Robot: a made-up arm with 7 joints. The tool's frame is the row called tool. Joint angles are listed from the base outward.
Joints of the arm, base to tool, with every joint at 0 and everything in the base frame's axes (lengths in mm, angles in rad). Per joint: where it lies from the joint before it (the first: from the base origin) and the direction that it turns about. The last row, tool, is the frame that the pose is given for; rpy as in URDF.
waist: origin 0 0 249.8 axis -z
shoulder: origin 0 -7.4 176.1 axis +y
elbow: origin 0 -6.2 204.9 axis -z
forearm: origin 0 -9.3 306 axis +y
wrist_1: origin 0 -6.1 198.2 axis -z
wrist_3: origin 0 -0.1 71 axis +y
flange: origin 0 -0.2 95.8 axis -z
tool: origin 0 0 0 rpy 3.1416 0 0
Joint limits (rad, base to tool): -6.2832..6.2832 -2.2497..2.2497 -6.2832..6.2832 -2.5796..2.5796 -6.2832..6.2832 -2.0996..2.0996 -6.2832..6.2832
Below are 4 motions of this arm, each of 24 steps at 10 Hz.
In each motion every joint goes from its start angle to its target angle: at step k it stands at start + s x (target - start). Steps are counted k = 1, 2, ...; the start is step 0. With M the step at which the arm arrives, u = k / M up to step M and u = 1 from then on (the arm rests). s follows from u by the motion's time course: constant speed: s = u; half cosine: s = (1 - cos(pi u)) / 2; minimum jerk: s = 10 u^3 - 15 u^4 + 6 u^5.
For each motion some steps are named. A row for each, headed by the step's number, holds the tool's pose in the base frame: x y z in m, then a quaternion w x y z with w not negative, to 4 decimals.
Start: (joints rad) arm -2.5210 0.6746 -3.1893 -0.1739 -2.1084 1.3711 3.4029
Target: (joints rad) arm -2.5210 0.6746 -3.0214 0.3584 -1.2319 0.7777 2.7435
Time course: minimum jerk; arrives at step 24
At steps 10, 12, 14, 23, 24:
10: -0.3770 0.3729 1.0547 0.3275 0.2576 -0.7254 0.5478
12: -0.3571 0.3551 1.0849 0.3369 0.2940 -0.7735 0.4491
14: -0.3377 0.3325 1.1115 0.3337 0.3246 -0.8129 0.3500
23: -0.2987 0.2682 1.1556 0.2864 0.3675 -0.8737 0.1399
24: -0.2986 0.2681 1.1556 0.2863 0.3676 -0.8738 0.1395

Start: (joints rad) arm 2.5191 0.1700 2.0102 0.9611 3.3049 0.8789 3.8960
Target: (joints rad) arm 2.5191 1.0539 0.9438 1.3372 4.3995 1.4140 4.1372
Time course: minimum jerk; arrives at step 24
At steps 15, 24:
15: -0.6097 -0.1380 0.7766 0.0711 -0.5080 -0.4194 -0.7490
24: -0.6247 -0.2167 0.5345 0.1292 -0.2225 -0.4254 -0.8677

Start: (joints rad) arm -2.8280 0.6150 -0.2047 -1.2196 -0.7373 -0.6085 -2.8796
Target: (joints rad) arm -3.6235 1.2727 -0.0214 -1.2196 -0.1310 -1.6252 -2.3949
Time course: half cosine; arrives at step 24
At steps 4, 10, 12, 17, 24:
4: -0.0670 0.1539 1.0865 0.1157 0.8071 0.1500 -0.5592
10: -0.2128 0.1164 1.0286 0.2687 0.7758 0.0680 -0.5669
12: -0.2662 0.0791 0.9975 0.3198 0.7614 0.0344 -0.5629
17: -0.3570 -0.0473 0.9101 0.4111 0.7266 -0.0301 -0.5496
24: -0.3836 -0.1467 0.8440 0.4546 0.7034 -0.0546 -0.5437

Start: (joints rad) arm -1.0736 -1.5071 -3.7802 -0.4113 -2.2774 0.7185 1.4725
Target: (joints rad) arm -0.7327 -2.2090 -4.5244 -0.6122 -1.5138 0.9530 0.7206
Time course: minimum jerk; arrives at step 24
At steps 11, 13, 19, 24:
11: -0.5667 -0.5818 0.3850 0.3309 -0.8715 0.3373 -0.1309
13: -0.5973 -0.5287 0.2896 0.3655 -0.8530 0.3285 -0.1754
19: -0.6161 -0.3736 0.0751 0.4374 -0.7929 0.3012 -0.2987
24: -0.6108 -0.3422 0.0384 0.4482 -0.7792 0.2948 -0.3242

